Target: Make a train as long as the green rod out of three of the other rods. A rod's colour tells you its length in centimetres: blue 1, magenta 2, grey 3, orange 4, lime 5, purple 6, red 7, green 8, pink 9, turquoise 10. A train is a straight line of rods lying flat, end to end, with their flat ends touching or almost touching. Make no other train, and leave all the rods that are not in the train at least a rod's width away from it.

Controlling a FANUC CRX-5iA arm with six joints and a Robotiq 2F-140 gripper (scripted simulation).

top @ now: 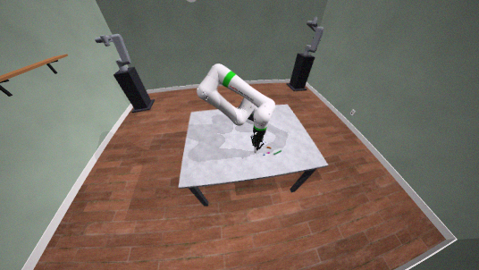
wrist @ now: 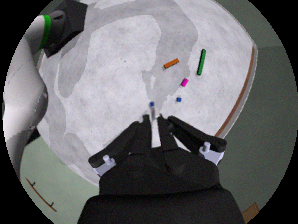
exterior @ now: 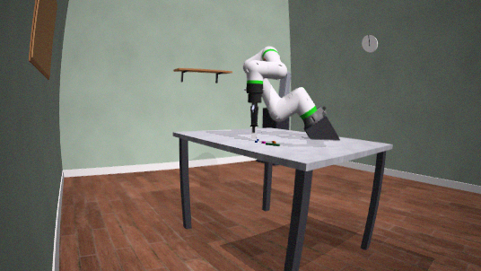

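The magenta rod lies 110 mm to the left of my hand, 40 mm below it and 30 mm ahead of it. Round my hand: orange rod 130 mm to the left, 40 mm below, 20 mm behind; green rod 190 mm to the left, 40 mm below, 40 mm ahead; grey rod 30 mm below.
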